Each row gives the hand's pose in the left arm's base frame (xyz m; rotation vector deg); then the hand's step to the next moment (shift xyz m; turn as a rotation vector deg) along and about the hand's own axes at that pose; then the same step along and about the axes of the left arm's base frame.
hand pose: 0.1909 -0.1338 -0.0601 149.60 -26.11 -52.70
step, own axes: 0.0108 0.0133 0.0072 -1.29 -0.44 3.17
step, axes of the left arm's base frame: 0.0009 -0.0177 -0.0057 -2.92 0.27 -1.81
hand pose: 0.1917 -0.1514 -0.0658 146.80 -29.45 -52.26
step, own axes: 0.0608 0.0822 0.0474 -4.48 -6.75 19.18
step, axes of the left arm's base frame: -0.0045 -0.1090 -0.0284 -14.41 3.64 -14.58
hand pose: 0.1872 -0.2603 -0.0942 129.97 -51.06 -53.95
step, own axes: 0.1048 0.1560 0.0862 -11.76 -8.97 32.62
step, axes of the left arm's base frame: -0.0661 -0.1958 0.0074 -27.68 7.61 -21.42
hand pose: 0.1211 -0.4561 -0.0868 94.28 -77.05 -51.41
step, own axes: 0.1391 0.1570 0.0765 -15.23 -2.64 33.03
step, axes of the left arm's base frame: -0.1075 -0.1645 0.1061 -31.24 10.30 -15.74
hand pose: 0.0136 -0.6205 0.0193 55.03 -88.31 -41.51
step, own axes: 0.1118 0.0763 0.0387 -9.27 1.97 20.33
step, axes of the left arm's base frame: -0.0572 -0.0634 0.1119 -19.92 7.97 -6.55
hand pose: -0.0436 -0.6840 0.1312 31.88 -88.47 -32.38
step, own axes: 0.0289 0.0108 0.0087 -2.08 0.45 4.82
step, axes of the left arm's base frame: -0.0101 -0.0105 0.0285 -4.73 1.80 -1.48
